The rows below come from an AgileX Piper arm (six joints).
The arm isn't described. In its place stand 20 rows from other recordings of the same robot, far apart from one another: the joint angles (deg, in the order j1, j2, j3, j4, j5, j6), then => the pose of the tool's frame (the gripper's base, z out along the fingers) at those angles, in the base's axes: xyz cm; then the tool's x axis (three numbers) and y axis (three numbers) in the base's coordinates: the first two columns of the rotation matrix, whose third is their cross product.
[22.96, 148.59, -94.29, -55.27, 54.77, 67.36] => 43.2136 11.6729 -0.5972 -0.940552 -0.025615 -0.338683 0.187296 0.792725 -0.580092
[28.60, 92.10, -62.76, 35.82, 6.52, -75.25] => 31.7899 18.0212 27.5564 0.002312 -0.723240 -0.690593 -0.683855 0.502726 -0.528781
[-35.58, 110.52, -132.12, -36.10, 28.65, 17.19] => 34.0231 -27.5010 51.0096 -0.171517 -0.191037 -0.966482 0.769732 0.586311 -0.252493
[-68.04, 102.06, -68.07, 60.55, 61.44, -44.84] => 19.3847 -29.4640 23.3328 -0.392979 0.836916 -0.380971 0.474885 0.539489 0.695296
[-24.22, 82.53, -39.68, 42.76, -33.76, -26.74] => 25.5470 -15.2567 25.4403 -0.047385 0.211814 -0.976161 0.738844 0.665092 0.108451
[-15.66, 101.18, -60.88, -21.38, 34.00, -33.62] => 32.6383 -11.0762 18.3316 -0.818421 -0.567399 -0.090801 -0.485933 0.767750 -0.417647
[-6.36, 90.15, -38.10, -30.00, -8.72, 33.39] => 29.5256 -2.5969 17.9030 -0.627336 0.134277 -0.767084 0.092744 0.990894 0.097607
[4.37, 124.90, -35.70, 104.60, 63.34, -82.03] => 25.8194 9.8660 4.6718 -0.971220 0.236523 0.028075 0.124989 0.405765 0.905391
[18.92, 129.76, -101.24, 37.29, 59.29, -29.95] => 42.6168 19.6184 15.9848 -0.851396 -0.428306 -0.302785 -0.524285 0.712292 0.466654
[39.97, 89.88, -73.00, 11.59, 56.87, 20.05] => 23.6345 21.8084 29.2065 -0.940485 -0.215501 -0.262770 -0.292898 0.906131 0.305185
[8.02, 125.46, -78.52, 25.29, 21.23, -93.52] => 43.3402 7.5281 10.0513 -0.102271 -0.950465 -0.293525 -0.888032 0.220201 -0.403622
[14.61, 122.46, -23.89, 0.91, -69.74, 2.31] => 26.5184 6.7724 5.2152 -0.401589 -0.057355 -0.914022 -0.220861 0.974645 0.035880
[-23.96, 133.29, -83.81, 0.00, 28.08, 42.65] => 40.5118 -18.0031 5.5243 -0.366104 0.904099 -0.220392 0.889375 0.409630 0.203016
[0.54, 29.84, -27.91, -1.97, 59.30, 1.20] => 7.4067 -0.1992 25.6777 -0.831101 -0.004450 -0.556104 0.009827 0.999694 -0.022686
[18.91, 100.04, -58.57, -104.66, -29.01, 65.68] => 32.6088 15.6839 20.6675 -0.104921 -0.648039 -0.754345 -0.889757 0.399990 -0.219866
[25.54, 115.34, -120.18, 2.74, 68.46, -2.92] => 40.1069 19.6128 34.8603 -0.754648 -0.397563 -0.521968 -0.477079 0.878620 0.020538
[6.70, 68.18, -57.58, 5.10, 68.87, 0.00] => 20.4680 3.1642 30.9573 -0.960527 -0.080571 -0.266262 -0.107588 0.990251 0.088469
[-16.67, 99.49, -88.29, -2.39, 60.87, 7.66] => 35.5188 -10.9819 30.6186 -0.842525 0.370309 -0.391181 0.398149 0.917257 0.010781
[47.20, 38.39, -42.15, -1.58, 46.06, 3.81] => 8.2516 8.6450 33.3418 -0.445424 -0.411351 -0.795228 -0.702554 0.711168 0.025647
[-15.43, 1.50, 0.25, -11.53, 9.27, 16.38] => 5.5409 -1.8333 19.5890 -0.071855 0.110140 -0.991315 0.304214 0.948948 0.083381
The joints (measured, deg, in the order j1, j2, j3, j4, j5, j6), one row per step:
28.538, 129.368, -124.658, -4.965, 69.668, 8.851
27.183, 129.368, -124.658, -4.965, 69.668, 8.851
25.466, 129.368, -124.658, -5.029, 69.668, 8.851
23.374, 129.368, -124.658, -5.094, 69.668, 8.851
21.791, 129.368, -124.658, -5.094, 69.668, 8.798
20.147, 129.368, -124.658, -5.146, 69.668, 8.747
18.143, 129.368, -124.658, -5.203, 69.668, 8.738
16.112, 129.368, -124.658, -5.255, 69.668, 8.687
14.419, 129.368, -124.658, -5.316, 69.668, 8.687
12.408, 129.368, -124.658, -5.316, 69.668, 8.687
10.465, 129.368, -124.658, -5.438, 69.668, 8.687
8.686, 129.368, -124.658, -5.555, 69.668, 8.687
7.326, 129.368, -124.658, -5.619, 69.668, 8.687
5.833, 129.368, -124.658, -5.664, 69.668, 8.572
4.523, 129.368, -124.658, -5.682, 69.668, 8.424
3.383, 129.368, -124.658, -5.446, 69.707, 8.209
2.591, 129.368, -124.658, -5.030, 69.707, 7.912
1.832, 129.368, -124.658, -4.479, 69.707, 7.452
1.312, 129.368, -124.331, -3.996, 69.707, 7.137
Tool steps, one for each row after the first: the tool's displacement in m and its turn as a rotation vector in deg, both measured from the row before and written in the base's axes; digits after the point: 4 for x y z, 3 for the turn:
0.0053, -0.0104, 0.0000, 0.000, 0.000, -1.355
0.0064, -0.0134, 0.0000, -0.057, -0.028, -1.717
0.0072, -0.0165, 0.0000, -0.059, -0.027, -2.092
0.0050, -0.0126, 0.0000, -0.019, -0.003, -1.534
0.0049, -0.0133, 0.0000, -0.067, -0.021, -1.597
0.0054, -0.0164, 0.0000, -0.057, -0.019, -1.996
0.0049, -0.0168, 0.0000, -0.068, -0.016, -1.984
0.0036, -0.0142, 0.0000, -0.059, -0.016, -1.693
0.0037, -0.0168, 0.0000, 0.000, 0.000, -2.011
0.0031, -0.0166, 0.0000, -0.120, -0.024, -1.944
0.0023, -0.0153, 0.0000, -0.115, -0.019, -1.780
0.0014, -0.0117, 0.0000, -0.063, -0.009, -1.360
0.0013, -0.0128, 0.0000, -0.086, 0.001, -1.386
0.0008, -0.0112, 0.0000, -0.071, 0.007, -1.172
0.0004, -0.0094, -0.0001, 0.156, 0.069, -0.942
0.0002, -0.0062, -0.0001, 0.310, 0.042, -0.513
0.0001, -0.0057, -0.0001, 0.388, 0.051, -0.327
-0.0003, -0.0038, -0.0017, 0.363, 0.359, -0.225

